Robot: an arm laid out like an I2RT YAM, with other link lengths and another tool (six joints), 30 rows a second.
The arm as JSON. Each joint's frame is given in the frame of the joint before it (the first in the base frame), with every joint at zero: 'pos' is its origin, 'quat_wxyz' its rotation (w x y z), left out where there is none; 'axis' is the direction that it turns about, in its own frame. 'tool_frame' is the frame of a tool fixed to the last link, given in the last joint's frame.
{
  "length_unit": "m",
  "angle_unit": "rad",
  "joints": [
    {
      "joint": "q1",
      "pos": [
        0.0,
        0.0,
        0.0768
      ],
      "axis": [
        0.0,
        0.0,
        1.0
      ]
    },
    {
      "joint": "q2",
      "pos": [
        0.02,
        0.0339,
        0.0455
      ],
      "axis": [
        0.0,
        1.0,
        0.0
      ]
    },
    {
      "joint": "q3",
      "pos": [
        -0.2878,
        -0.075,
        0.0
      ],
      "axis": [
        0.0,
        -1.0,
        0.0
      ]
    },
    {
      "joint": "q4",
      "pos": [
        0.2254,
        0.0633,
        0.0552
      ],
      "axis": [
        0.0,
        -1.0,
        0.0
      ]
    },
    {
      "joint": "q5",
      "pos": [
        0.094,
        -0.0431,
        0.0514
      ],
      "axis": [
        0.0,
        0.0,
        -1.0
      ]
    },
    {
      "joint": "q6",
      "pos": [
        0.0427,
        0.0,
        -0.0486
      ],
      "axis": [
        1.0,
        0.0,
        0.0
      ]
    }
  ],
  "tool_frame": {
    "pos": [
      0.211,
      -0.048,
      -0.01
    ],
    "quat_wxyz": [
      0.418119,
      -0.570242,
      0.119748,
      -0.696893
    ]
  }
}
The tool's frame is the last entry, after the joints.
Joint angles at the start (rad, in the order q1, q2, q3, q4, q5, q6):
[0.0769 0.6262 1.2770 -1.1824 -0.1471 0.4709]
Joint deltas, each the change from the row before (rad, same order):
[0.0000 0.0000 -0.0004 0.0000 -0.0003 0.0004]
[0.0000 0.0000 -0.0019 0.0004 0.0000 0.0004]
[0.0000 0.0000 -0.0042 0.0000 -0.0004 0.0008]
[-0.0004 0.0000 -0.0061 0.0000 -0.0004 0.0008]
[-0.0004 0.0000 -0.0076 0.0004 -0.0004 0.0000]
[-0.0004 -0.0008 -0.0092 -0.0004 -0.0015 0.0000]
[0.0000 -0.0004 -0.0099 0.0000 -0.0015 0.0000]
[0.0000 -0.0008 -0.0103 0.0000 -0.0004 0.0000]
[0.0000 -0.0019 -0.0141 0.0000 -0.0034 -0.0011]
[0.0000 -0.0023 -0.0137 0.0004 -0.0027 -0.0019]
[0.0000 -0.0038 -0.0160 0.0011 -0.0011 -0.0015]
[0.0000 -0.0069 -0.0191 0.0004 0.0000 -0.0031]
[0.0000 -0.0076 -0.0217 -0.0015 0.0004 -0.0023]
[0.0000 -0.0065 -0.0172 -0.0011 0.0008 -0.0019]
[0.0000 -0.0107 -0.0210 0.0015 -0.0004 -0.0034]
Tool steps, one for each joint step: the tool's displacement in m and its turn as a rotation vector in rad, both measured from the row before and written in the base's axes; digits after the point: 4 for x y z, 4 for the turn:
[0.0000 0.0001 -0.0002 0.0005 0.0005 0.0001]
[0.0000 0.0000 -0.0007 0.0002 0.0016 -0.0002]
[-0.0001 0.0001 -0.0018 0.0006 0.0044 -0.0001]
[-0.0002 0.0000 -0.0027 0.0004 0.0063 -0.0005]
[-0.0001 0.0000 -0.0032 -0.0003 0.0072 -0.0001]
[-0.0005 0.0003 -0.0039 0.0001 0.0088 0.0009]
[-0.0004 0.0004 -0.0042 0.0001 0.0095 0.0013]
[-0.0005 0.0001 -0.0043 -0.0005 0.0095 0.0003]
[-0.0009 0.0008 -0.0057 0.0001 0.0121 0.0034]
[-0.0009 0.0006 -0.0053 -0.0008 0.0107 0.0033]
[-0.0010 0.0002 -0.0058 -0.0014 0.0108 0.0017]
[-0.0017 -0.0002 -0.0067 -0.0033 0.0111 0.0018]
[-0.0024 -0.0004 -0.0082 -0.0032 0.0150 0.0010]
[-0.0020 -0.0004 -0.0064 -0.0028 0.0113 0.0005]
[-0.0020 -0.0002 -0.0065 -0.0030 0.0081 0.0024]

